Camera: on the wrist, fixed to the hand. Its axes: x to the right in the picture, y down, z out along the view.
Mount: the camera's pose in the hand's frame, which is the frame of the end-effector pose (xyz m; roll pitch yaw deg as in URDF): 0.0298 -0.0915 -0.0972 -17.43 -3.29 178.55
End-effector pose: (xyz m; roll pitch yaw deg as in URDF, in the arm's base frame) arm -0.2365 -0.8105 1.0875 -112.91 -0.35 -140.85
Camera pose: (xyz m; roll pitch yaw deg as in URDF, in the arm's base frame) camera -0.2931 -0.7870 1.2098 95.37 2.96 36.68
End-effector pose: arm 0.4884 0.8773 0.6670 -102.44 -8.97 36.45
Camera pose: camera 0.5429 0.8241 0.7806 84.45 11.08 -146.51
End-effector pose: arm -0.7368 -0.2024 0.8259 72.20 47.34 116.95
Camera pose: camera -0.7646 -0.2903 0.7248 -92.79 -49.65 -58.89
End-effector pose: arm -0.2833 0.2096 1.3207 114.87 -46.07 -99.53
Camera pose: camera -0.1668 0.1383 1.3129 -128.61 46.02 85.65
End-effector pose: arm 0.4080 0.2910 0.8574 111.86 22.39 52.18
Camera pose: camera 0.3153 0.3743 0.8010 -130.82 -22.46 -123.93
